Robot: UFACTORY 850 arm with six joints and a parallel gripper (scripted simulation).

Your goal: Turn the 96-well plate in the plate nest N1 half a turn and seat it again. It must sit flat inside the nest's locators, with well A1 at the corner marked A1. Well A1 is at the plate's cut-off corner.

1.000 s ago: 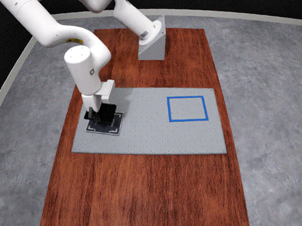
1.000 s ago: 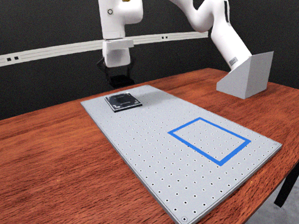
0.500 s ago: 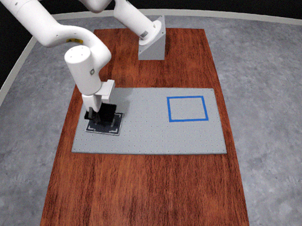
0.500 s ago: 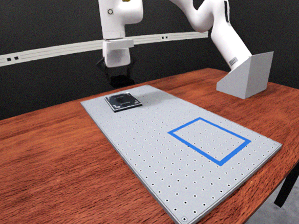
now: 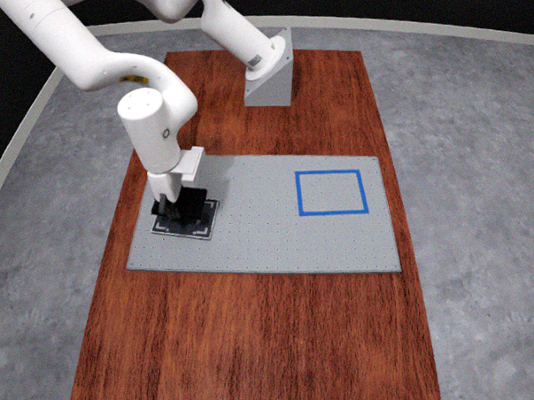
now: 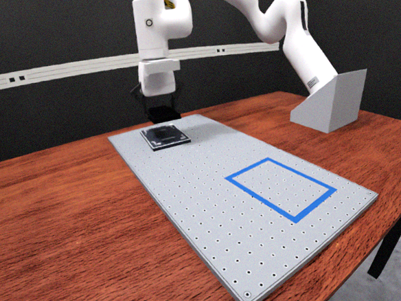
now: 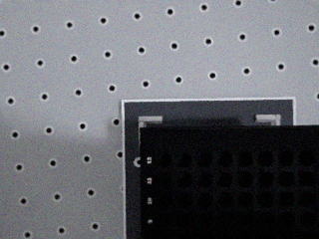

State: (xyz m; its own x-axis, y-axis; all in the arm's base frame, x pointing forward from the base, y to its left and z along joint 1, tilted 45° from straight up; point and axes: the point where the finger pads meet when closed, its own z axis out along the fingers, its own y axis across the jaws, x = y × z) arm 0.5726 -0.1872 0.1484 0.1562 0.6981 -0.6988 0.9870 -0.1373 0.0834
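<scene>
My gripper is now 90 mm above the dark plate nest N1. The rest, counted from my hand: black 96-well plate: 10 mm below.
</scene>
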